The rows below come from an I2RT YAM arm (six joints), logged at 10 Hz.
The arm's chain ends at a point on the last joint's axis. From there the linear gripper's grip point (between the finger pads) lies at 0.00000 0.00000 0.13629 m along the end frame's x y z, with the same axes.
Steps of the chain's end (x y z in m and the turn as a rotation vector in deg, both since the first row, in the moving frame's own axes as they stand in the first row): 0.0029 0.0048 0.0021 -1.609 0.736 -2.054; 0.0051 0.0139 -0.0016 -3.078 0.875 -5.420; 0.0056 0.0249 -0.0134 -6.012 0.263 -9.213; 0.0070 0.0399 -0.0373 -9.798 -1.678 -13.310; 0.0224 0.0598 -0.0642 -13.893 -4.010 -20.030; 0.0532 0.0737 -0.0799 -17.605 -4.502 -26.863; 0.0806 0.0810 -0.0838 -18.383 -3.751 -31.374; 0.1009 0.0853 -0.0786 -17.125 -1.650 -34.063
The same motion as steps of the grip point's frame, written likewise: 0.0047 0.0086 0.0020 -1.609 0.736 -2.054; 0.0075 0.0211 -0.0018 -3.078 0.875 -5.420; 0.0074 0.0391 -0.0141 -6.012 0.263 -9.213; 0.0058 0.0633 -0.0393 -9.798 -1.678 -13.310; 0.0188 0.0935 -0.0685 -13.893 -4.010 -20.030; 0.0526 0.1158 -0.0866 -17.605 -4.502 -26.863; 0.0838 0.1242 -0.0909 -18.383 -3.751 -31.374; 0.1089 0.1242 -0.0845 -17.125 -1.650 -34.063
